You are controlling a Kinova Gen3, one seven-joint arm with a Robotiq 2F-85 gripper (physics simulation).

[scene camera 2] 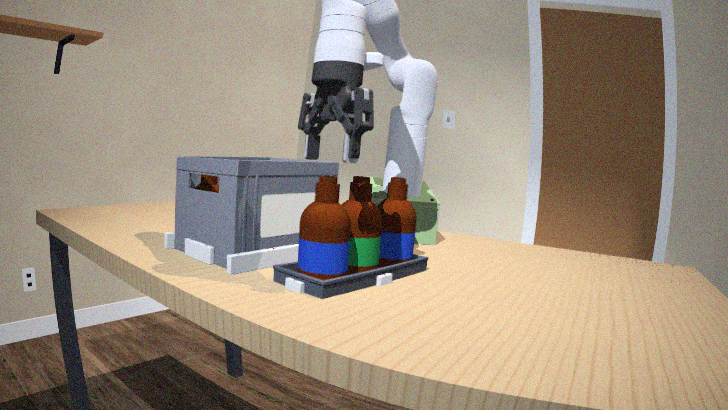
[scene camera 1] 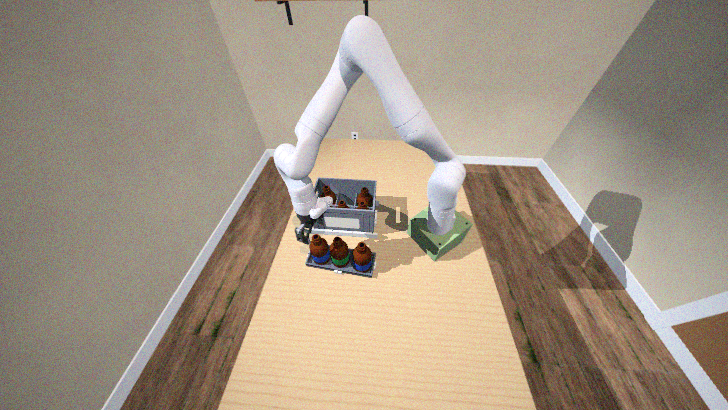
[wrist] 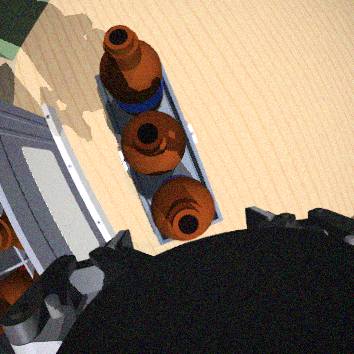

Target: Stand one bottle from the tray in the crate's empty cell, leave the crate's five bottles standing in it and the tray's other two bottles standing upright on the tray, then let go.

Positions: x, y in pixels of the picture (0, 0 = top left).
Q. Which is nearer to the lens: the blue-labelled bottle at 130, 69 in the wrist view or the green-labelled bottle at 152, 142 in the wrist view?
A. The green-labelled bottle.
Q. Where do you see a green-labelled bottle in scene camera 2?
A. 366, 220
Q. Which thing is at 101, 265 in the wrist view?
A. My gripper.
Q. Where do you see a blue-labelled bottle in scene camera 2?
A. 399, 218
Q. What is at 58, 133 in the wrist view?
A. A white strip.
